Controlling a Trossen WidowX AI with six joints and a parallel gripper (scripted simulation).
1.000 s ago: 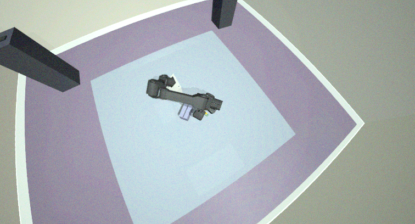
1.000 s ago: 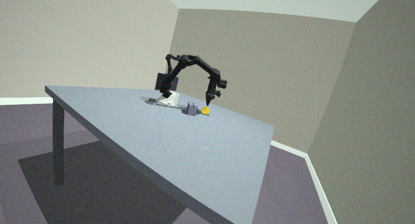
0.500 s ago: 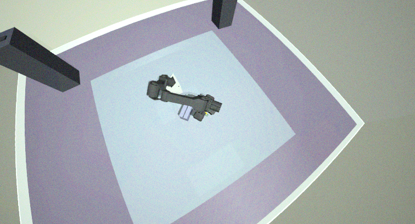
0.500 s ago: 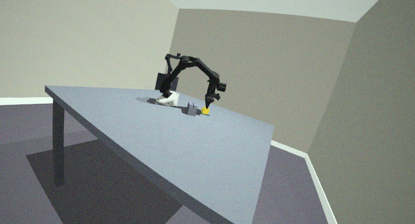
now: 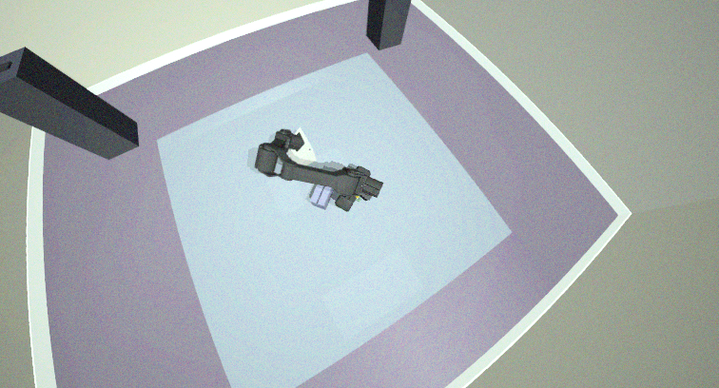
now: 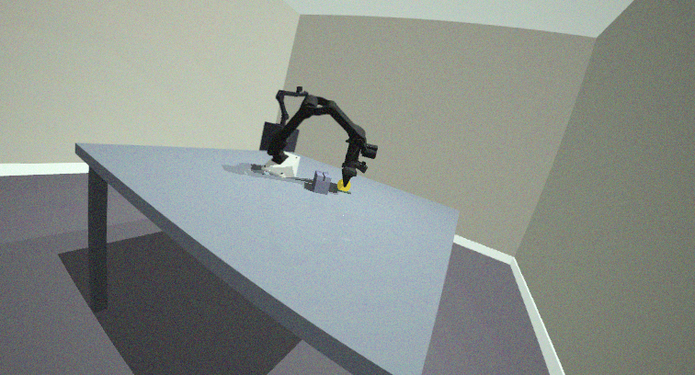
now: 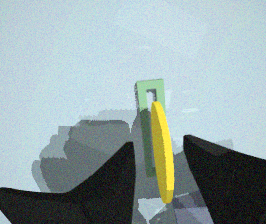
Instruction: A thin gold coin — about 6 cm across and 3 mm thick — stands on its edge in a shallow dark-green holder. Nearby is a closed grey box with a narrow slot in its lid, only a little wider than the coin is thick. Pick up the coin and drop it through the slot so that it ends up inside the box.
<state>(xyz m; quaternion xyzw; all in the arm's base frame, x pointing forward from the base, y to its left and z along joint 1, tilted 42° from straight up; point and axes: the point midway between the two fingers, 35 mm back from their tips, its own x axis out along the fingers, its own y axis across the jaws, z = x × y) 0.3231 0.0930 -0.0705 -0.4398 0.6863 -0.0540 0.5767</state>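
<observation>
The gold coin is right at my gripper tip.
</observation>
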